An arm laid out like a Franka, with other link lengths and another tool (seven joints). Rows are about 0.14 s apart.
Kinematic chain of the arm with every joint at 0, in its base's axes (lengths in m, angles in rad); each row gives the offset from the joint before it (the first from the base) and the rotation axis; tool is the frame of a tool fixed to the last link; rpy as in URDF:
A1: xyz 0 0 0.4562 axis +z
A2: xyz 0 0 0 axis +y
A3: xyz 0 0 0.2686 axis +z
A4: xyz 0.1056 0 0 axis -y
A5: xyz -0.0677 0 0.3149 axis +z
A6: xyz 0 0 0 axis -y
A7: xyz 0.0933 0 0 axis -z
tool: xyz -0.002 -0.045 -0.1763 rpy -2.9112 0 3.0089
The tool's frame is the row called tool.
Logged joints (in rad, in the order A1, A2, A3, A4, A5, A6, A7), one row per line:
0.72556, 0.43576, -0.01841, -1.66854, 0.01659, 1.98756, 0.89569
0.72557, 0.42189, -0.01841, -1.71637, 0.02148, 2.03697, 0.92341
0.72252, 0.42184, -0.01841, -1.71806, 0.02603, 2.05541, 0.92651
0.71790, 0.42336, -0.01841, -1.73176, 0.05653, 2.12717, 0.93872
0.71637, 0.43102, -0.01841, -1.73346, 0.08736, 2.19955, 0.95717
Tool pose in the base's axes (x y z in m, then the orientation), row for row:
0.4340, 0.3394, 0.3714, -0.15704, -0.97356, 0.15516, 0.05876
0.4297, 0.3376, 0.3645, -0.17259, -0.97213, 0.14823, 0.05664
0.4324, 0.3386, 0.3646, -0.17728, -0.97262, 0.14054, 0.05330
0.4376, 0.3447, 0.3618, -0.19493, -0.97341, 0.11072, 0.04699
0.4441, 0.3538, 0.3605, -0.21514, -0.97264, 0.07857, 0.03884
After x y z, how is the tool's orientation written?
As a quaternion, x y z w.
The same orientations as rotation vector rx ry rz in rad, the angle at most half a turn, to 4 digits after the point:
-0.4757, -2.9491, 0.4700
-0.5235, -2.9486, 0.4496
-0.5388, -2.9560, 0.4271
-0.5947, -2.9698, 0.3378
-0.6597, -2.9823, 0.2409

